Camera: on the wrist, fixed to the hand. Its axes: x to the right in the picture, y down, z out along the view.
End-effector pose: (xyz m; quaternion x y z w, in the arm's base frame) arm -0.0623 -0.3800 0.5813 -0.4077 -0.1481 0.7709 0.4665
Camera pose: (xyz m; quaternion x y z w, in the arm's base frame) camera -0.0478 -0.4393 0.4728 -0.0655 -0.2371 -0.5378 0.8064
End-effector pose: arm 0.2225 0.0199 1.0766 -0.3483 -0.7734 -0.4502 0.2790
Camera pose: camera 0.3026 -0.0272 1.1595 -0.8693 0.2907 0.3476 0.1975
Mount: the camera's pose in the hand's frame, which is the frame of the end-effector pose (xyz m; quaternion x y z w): 0.0000 0.0883 -0.0878 0.0358 0.2786 -0.9594 0.0234
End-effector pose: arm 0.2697 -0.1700 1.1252 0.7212 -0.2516 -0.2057 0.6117
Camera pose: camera 0.3130 -0.1127 1.2269 -0.3375 -0.8492 0.3818 0.1388
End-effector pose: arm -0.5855 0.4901 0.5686 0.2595 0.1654 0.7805 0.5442
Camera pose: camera -0.7043 0.4611 0.5452 -0.3506 0.4324 -0.4375 0.7062
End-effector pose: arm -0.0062 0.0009 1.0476 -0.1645 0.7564 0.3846 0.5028
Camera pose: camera -0.1180 -0.0073 1.1018 -0.8188 0.0137 -0.5463 0.1759
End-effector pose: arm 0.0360 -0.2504 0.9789 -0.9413 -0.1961 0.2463 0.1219
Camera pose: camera 0.1082 -0.3410 1.0246 0.1019 -0.8649 -0.3664 0.3275
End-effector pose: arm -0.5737 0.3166 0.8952 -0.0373 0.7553 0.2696 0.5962
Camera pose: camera -0.6844 0.3522 0.9399 -0.7793 0.1576 -0.6031 0.0635
